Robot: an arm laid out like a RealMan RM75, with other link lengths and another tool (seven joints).
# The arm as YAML. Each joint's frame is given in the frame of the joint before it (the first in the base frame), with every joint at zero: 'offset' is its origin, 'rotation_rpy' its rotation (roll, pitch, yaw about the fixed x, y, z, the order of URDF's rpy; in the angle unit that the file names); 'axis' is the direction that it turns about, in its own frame. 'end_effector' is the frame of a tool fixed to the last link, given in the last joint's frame.
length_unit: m
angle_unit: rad
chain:
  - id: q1
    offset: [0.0, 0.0, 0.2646]
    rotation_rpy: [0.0, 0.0, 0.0]
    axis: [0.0, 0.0, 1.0]
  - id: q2
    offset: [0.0, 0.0, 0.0]
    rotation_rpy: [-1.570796, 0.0, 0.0]
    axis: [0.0, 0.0, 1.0]
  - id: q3
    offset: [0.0, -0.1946, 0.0]
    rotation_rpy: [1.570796, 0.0, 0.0]
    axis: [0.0, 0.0, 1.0]
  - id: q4
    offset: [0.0, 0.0, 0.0]
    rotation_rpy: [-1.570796, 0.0, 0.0]
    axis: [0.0, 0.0, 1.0]
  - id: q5
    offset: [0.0, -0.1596, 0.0]
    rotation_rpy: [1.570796, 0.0, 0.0]
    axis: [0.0, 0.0, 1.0]
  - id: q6
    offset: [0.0, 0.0, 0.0]
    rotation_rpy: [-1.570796, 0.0, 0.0]
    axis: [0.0, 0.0, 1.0]
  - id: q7
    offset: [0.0, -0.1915, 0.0]
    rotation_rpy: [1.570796, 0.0, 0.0]
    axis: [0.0, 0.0, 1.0]
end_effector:
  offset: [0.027, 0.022, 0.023]
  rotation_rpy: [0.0, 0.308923, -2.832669]
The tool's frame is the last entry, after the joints.
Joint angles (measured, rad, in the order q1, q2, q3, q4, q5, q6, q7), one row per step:
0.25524 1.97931 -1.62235 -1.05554 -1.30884 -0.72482 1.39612
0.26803 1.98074 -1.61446 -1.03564 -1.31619 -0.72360 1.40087
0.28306 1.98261 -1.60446 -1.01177 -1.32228 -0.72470 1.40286
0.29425 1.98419 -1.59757 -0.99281 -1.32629 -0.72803 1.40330
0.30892 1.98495 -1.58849 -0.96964 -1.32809 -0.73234 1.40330
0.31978 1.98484 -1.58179 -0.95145 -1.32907 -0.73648 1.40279
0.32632 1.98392 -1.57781 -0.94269 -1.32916 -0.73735 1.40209
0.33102 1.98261 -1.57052 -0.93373 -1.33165 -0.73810 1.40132
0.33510 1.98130 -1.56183 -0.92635 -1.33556 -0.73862 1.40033
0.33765 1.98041 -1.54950 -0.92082 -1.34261 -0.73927 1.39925
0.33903 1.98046 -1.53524 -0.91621 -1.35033 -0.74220 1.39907
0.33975 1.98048 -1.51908 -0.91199 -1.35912 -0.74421 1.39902
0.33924 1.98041 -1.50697 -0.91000 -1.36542 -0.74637 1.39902
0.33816 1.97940 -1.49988 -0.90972 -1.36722 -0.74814 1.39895
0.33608 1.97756 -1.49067 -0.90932 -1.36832 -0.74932 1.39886
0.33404 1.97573 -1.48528 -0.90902 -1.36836 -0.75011 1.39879
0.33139 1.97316 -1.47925 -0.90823 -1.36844 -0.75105 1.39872
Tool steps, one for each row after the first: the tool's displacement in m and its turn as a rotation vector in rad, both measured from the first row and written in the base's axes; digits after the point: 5 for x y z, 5 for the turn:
0.00260 0.00184 -0.00083 -0.00246 -0.00391 -0.01088
0.00516 0.00377 -0.00178 -0.00568 -0.00721 -0.02108
0.00691 0.00459 -0.00300 -0.01080 -0.00908 -0.02757
0.00856 0.00604 -0.00387 -0.01563 -0.00945 -0.03501
0.01006 0.00692 -0.00451 -0.02000 -0.01006 -0.04067
0.01071 0.00798 -0.00430 -0.02011 -0.01120 -0.04277
0.01260 0.00924 -0.00336 -0.01777 -0.01396 -0.04769
0.01454 0.01073 -0.00201 -0.01377 -0.01753 -0.05200
0.01692 0.01252 0.00005 -0.00698 -0.02218 -0.05679
0.01903 0.01400 0.00215 -0.00074 -0.02442 -0.06201
0.02162 0.01576 0.00475 0.00761 -0.02716 -0.06874
0.02350 0.01688 0.00680 0.01385 -0.02864 -0.07355
0.02456 0.01758 0.00844 0.01829 -0.02842 -0.07644
0.02630 0.01862 0.01091 0.02541 -0.02784 -0.08174
0.02772 0.01914 0.01260 0.02990 -0.02763 -0.08577
0.02968 0.01963 0.01459 0.03487 -0.02794 -0.09101

